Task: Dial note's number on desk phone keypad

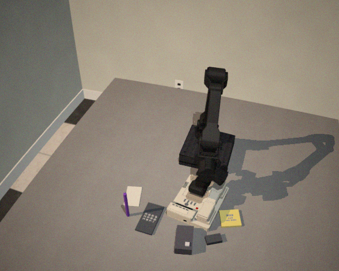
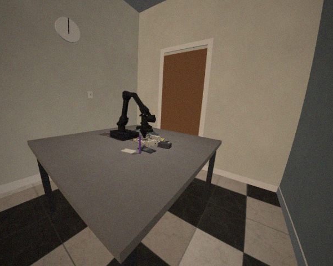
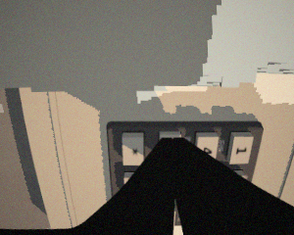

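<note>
The 2 key is 3 cm to the right of my hand, 3 cm below it and 2 cm ahead of it. From my hand the other things lie so: 1 key: 3 cm below, 3 cm ahead, 1 cm to the right; cream desk phone: 5 cm ahead, 4 cm below, 2 cm to the right; handset: 6 cm ahead, 4 cm to the left, 2 cm below.
</note>
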